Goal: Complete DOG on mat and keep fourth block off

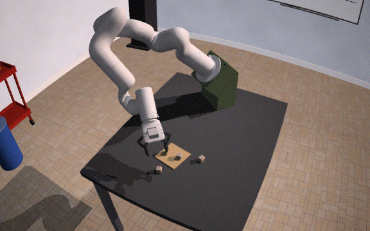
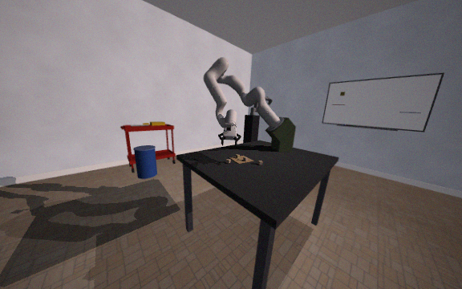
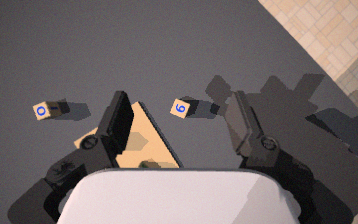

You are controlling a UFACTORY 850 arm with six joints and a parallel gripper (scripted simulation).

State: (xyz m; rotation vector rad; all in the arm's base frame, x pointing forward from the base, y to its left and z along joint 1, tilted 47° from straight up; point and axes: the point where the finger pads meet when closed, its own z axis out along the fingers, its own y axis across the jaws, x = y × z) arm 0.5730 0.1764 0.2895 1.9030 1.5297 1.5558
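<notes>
Now: hand 170 mm past the wooden block, 160 mm to the right of it and 130 mm above it. Round my hand: tan mat: 130 mm behind, 10 mm to the left, 140 mm below.
</notes>
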